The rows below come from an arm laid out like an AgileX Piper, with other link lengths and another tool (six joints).
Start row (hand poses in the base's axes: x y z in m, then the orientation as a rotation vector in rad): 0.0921 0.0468 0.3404 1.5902 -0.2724 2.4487
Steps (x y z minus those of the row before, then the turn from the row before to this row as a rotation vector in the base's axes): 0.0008 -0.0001 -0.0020 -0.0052 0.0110 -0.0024; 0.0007 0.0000 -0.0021 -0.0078 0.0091 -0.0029; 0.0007 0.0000 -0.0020 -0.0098 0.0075 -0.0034; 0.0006 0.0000 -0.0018 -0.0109 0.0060 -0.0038; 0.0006 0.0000 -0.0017 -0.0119 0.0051 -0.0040; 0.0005 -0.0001 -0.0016 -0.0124 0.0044 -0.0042; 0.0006 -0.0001 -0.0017 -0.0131 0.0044 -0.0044; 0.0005 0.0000 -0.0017 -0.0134 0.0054 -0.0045; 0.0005 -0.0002 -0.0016 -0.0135 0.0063 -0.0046; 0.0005 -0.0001 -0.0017 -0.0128 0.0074 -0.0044; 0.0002 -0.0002 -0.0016 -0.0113 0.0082 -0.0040
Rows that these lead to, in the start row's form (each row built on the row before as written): 0.0929 0.0467 0.3384 1.5998 -0.2658 2.4361; 0.0936 0.0467 0.3363 1.6058 -0.2566 2.4241; 0.0943 0.0467 0.3343 1.6087 -0.2456 2.4126; 0.0949 0.0467 0.3325 1.6092 -0.2338 2.4018; 0.0955 0.0467 0.3308 1.6080 -0.2212 2.3913; 0.0960 0.0466 0.3292 1.6056 -0.2083 2.3811; 0.0966 0.0465 0.3275 1.6028 -0.1948 2.3705; 0.0971 0.0465 0.3258 1.6009 -0.1809 2.3589; 0.0976 0.0463 0.3242 1.5999 -0.1668 2.3464; 0.0981 0.0462 0.3225 1.6005 -0.1532 2.3333; 0.0983 0.0460 0.3209 1.6028 -0.1410 2.3202
